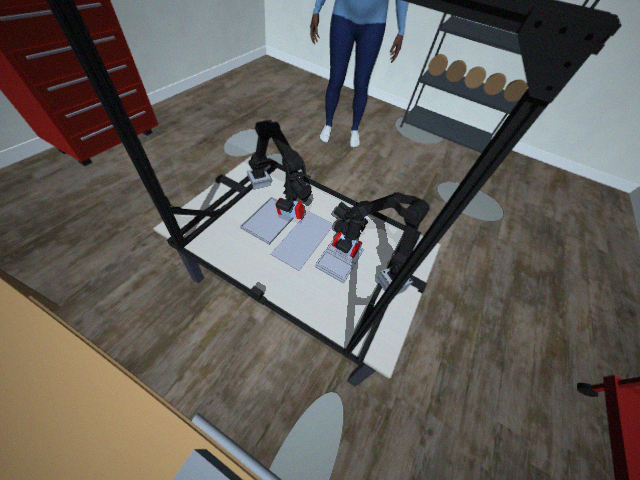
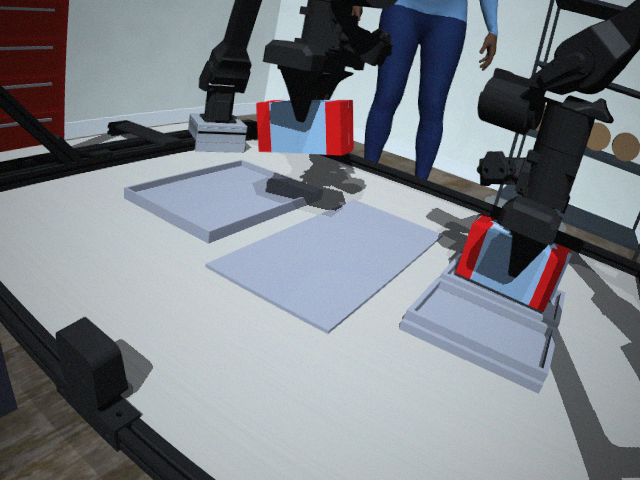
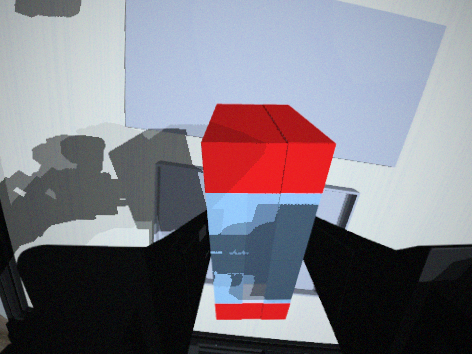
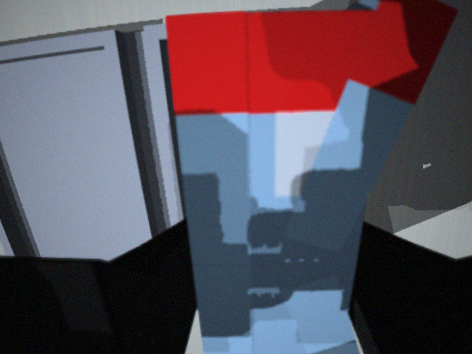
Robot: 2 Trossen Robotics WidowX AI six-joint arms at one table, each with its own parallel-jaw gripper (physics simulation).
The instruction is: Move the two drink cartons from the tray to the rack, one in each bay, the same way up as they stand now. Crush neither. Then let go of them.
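Seen in the pictures: left gripper, between the fingertips: point(image 1: 290, 207) point(image 2: 308, 119) point(image 3: 253, 216); right gripper, between the fingertips: point(image 2: 515, 269) point(image 4: 265, 218); left arm's base, origin of its link: point(image 1: 258, 174) point(image 2: 217, 119).
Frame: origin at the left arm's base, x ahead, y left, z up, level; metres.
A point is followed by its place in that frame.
Note:
My left gripper point(image 1: 285, 205) @(y 0.028, x 0.368, z 0.088 m) point(image 2: 301, 116) @(y 0.028, x 0.368, z 0.088 m) point(image 3: 253, 216) @(y 0.028, x 0.368, z 0.088 m) is shut on a light-blue carton with red ends point(image 1: 299, 209) @(y 0.049, x 0.416, z 0.113 m) point(image 2: 310, 136) @(y 0.022, x 0.395, z 0.072 m) point(image 3: 265, 170) @(y 0.052, x 0.396, z 0.122 m), level and raised above the table behind the tray's right part. The tray point(image 1: 254, 235) @(y -0.155, x 0.360, z -0.049 m) point(image 2: 170, 217) @(y -0.146, x 0.374, z -0.048 m) is low-walled and holds no carton. My right gripper point(image 1: 345, 245) @(y 0.220, x 0.613, z -0.014 m) point(image 2: 515, 268) @(y 0.220, x 0.613, z -0.014 m) point(image 4: 265, 218) @(y 0.220, x 0.613, z -0.014 m) is shut on the other carton point(image 1: 355, 249) @(y 0.226, x 0.663, z 0.023 m) point(image 2: 496, 258) @(y 0.188, x 0.602, z -0.001 m) point(image 4: 295, 60) @(y 0.194, x 0.561, z 0.027 m), which is at the rear bay of the rack point(image 1: 334, 266) @(y 0.121, x 0.672, z -0.046 m) point(image 2: 480, 320) @(y 0.132, x 0.654, z -0.046 m) point(image 4: 75, 150) @(y 0.122, x 0.643, z -0.046 m). Whether it touches the bay floor is hidden. The front bay is empty.
A thin flat panel point(image 1: 302, 240) point(image 2: 325, 268) point(image 3: 285, 60) lies between tray and rack. Black frame rails edge the table. A small black block point(image 2: 90, 361) @(y -0.249, x 0.686, z -0.003 m) stands on the front rail. A person point(image 1: 356, 62) point(image 2: 413, 67) stands behind the table.

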